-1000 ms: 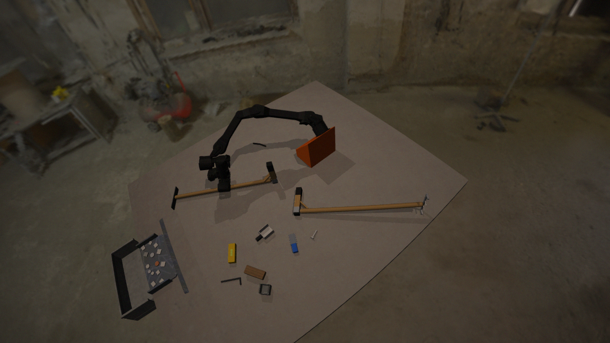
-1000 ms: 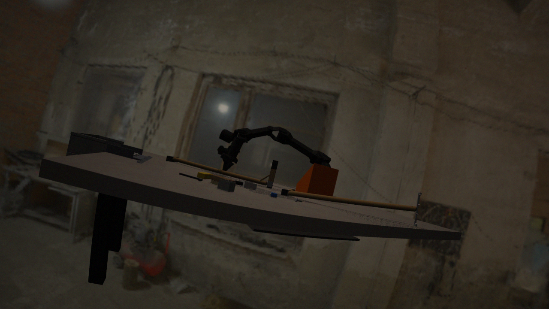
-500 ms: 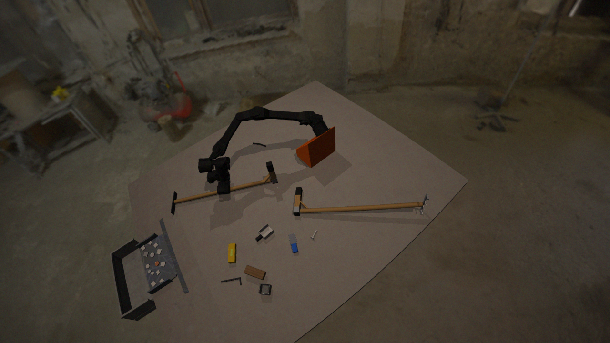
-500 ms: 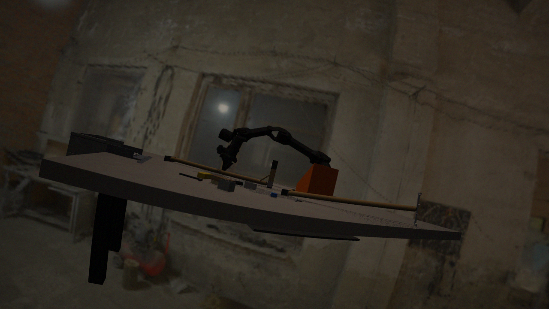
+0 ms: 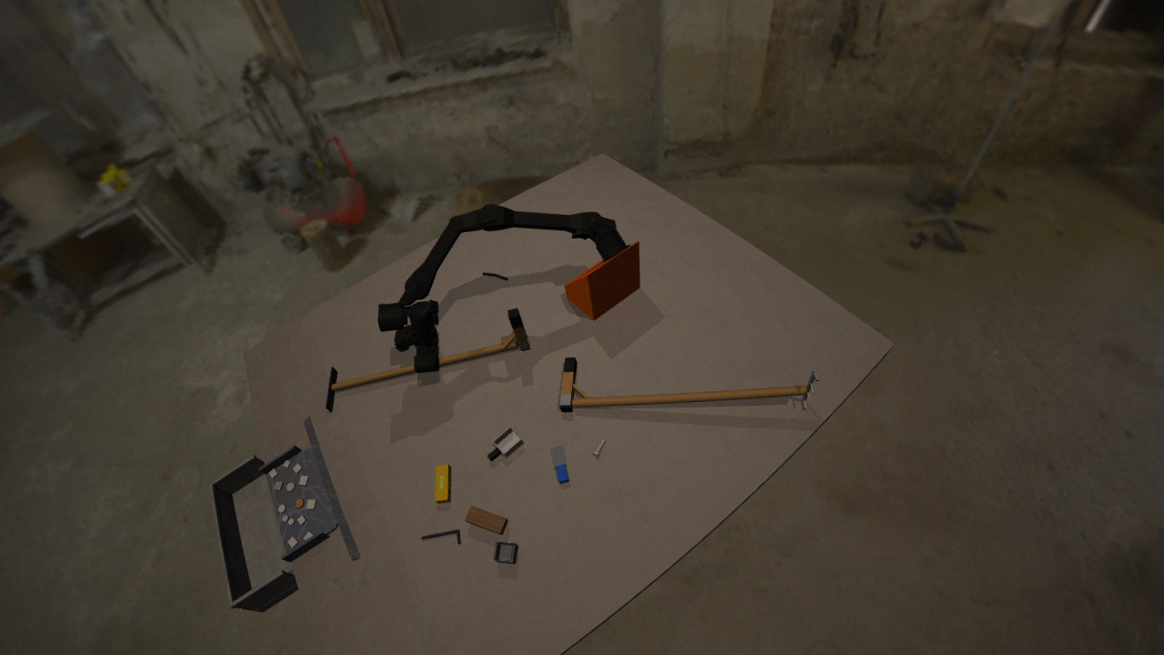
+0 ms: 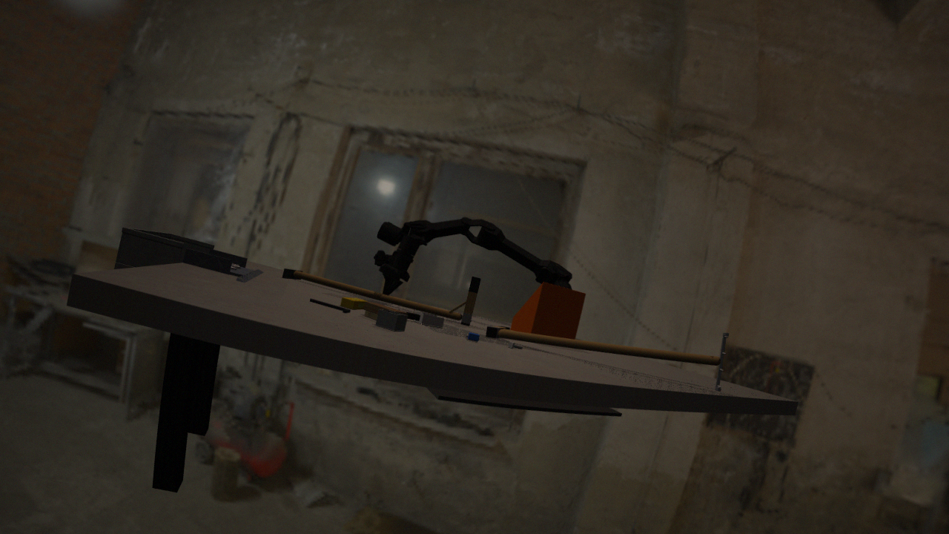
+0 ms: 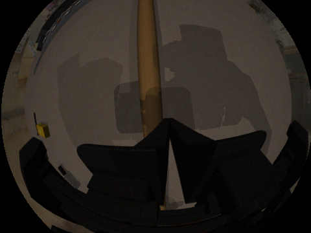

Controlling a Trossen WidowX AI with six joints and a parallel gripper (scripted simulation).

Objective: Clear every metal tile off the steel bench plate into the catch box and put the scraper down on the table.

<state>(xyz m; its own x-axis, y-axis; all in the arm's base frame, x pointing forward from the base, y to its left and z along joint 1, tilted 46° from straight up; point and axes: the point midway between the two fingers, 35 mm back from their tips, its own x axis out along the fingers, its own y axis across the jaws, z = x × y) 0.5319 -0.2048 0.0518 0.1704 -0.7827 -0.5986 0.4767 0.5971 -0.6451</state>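
The wooden-shafted scraper lies 4 cm above my gripper tip, 2 cm ahead of it and 1 cm to the left of it. Also, from my gripper tip: wooden block 47 cm to the left, 13 cm ahead; then yellow block 33 cm to the left, 15 cm ahead; then blue piece 47 cm to the left, 8 cm behind, 1 cm below.
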